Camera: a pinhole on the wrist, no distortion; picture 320 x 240 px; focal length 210.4 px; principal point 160.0 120.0 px. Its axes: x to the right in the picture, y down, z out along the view. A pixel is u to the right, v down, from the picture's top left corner.
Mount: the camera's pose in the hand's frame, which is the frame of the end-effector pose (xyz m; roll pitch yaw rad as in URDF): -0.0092 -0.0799 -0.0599 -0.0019 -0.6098 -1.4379
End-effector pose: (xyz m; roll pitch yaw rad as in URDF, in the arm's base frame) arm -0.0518 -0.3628 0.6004 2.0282 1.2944 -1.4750
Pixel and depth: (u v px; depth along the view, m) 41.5 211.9 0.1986
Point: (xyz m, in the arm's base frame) -0.1349 -0.4852 0.5808
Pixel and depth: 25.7 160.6 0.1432
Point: -0.0849 -0.4320 0.6215
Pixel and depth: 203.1 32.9 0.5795
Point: -0.5538 -0.2338 0.8383
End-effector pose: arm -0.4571 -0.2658 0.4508 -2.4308 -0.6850 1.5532
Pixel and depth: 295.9 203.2 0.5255
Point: -0.8411 0.1504 0.2576
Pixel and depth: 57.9 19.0 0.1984
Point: -0.4143 -0.3027 0.2916
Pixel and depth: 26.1 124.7 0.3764
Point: -0.2775 -0.1218 0.1842
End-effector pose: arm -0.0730 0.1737 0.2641 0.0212 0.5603 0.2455
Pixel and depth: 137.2 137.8 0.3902
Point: -0.0003 0.3727 0.4722
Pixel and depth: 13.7 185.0 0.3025
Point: -0.0703 0.4564 0.3059
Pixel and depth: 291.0 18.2 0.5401
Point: 0.0222 0.1017 0.8947
